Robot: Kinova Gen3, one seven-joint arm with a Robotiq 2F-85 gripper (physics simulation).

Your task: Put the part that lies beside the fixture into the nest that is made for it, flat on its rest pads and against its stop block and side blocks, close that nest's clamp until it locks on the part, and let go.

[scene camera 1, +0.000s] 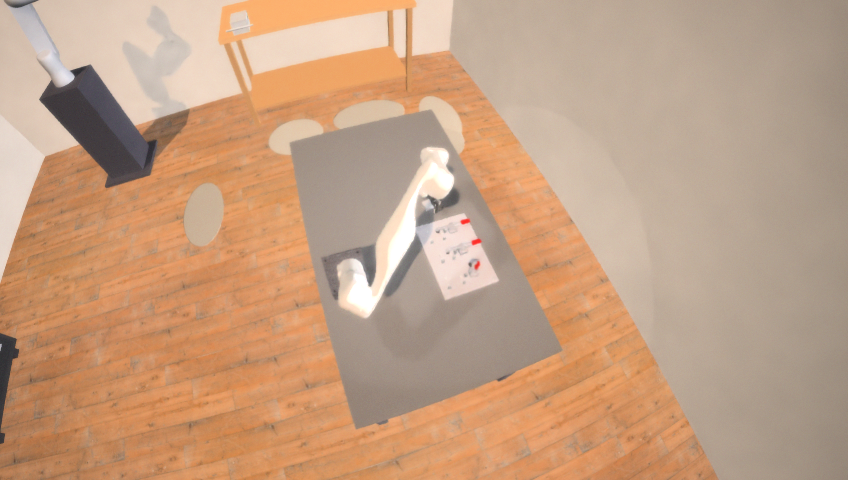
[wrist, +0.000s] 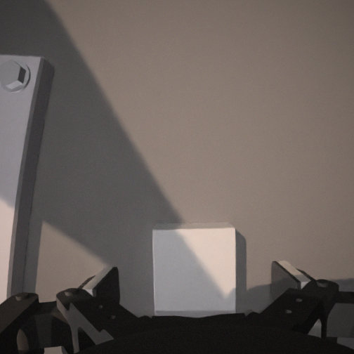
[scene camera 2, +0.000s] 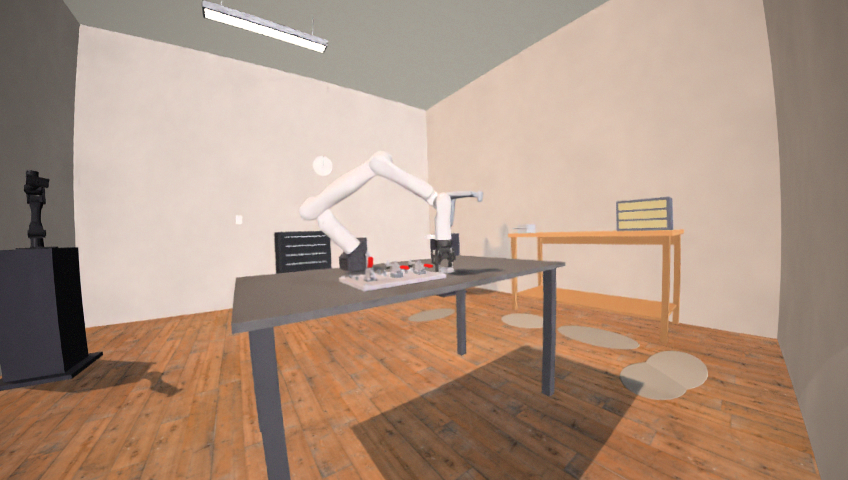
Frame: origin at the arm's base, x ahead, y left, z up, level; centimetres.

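Seen in the pictures: gripper, between the fingertips: (scene camera 1: pixel 430 205) (scene camera 2: pixel 444 271); arm's base, origin of its link: (scene camera 1: pixel 350 270) (scene camera 2: pixel 353 247).
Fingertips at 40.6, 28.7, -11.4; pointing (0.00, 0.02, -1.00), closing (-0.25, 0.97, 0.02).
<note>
Pixels of each thing's top centre, then the offset from my fingertips to it, as dx, dy, dz. Level surfaces: height alone.
- pale rectangular block, centre of its top: (scene camera 1: pixel 430 202) +0.2, +0.0, +1.9
- third red handle, centre of its top: (scene camera 2: pixel 370 257) (scene camera 1: pixel 478 262) +7.0, -38.1, +9.9
- grey table, height of its surface: dz -0.1
The part, a pale rectangular block (scene camera 1: pixel 427 205) (wrist: pixel 194 270), lies flat on the table beside the fixture plate (scene camera 1: pixel 484 279) (scene camera 2: pixel 404 281) (wrist: pixel 15 155). My gripper (scene camera 2: pixel 443 267) (wrist: pixel 194 281) is open, pointing down low over the table, with one finger on each side of the part and a gap at both sides in the wrist view. The part's near end is hidden by the gripper body. The fixture carries three clamps. Two red handles (scene camera 1: pixel 465 221) (scene camera 1: pixel 476 242) lie low; the third red handle (scene camera 1: pixel 477 265) (scene camera 2: pixel 370 261) stands up. The nests are too small to make out.
The grey table (scene camera 1: pixel 404 380) (scene camera 2: pixel 285 297) bears the arm's base plate (scene camera 1: pixel 330 267). A hex bolt (wrist: pixel 14 76) sits on the fixture's near corner in the wrist view. A wooden bench (scene camera 1: pixel 321 20) (scene camera 2: pixel 595 233) and a dark pedestal (scene camera 1: pixel 98 127) stand away from the table.
</note>
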